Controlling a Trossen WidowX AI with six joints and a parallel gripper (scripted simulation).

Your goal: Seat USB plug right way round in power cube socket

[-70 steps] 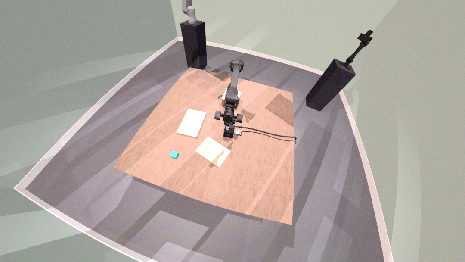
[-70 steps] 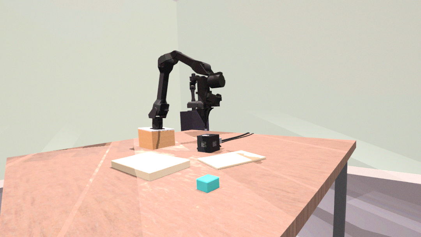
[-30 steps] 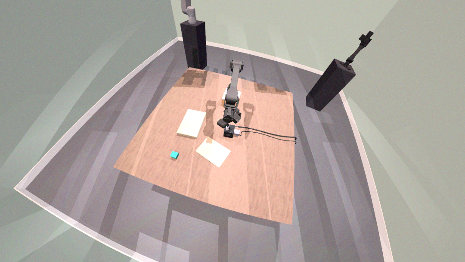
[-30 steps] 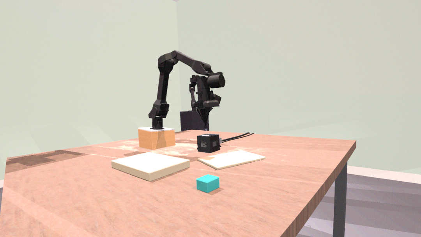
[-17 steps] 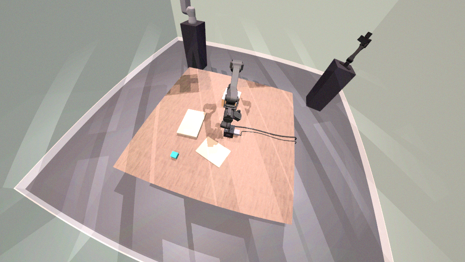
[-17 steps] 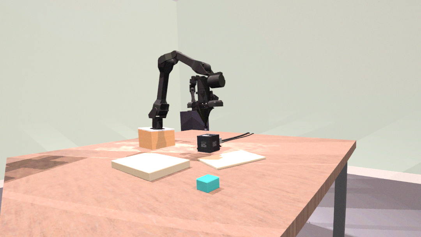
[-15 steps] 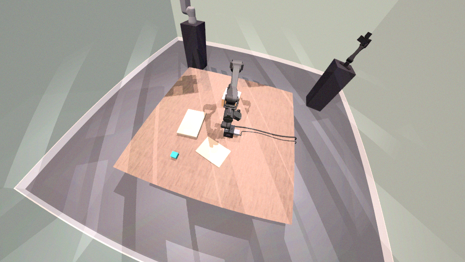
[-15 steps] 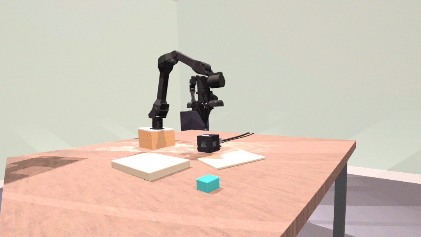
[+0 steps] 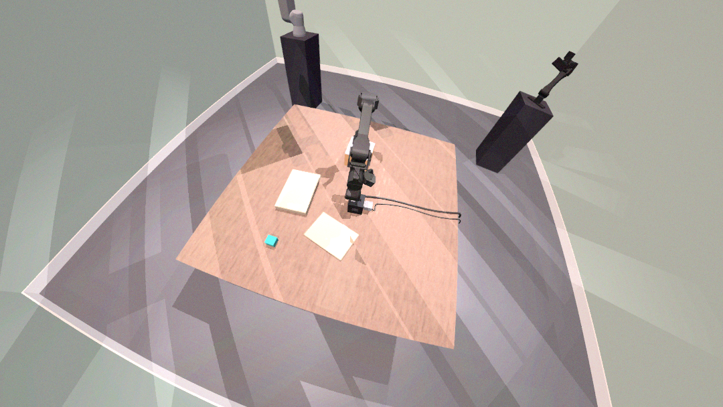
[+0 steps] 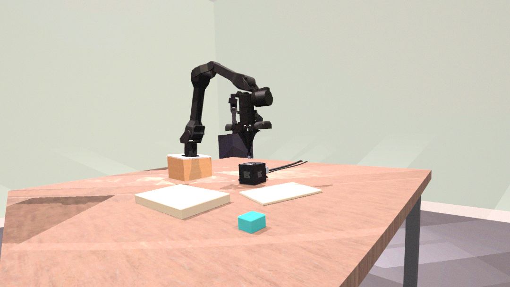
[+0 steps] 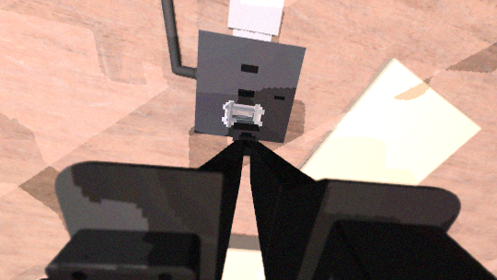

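My gripper tip is 2 cm above the dark USB plug. From my gripper tip the other things lie so: teal block: 33 cm ahead, 28 cm to the right, 12 cm below; thick white slab: 3 cm ahead, 30 cm to the right, 12 cm below; thin cream board: 19 cm ahead, 3 cm to the right, 13 cm below.
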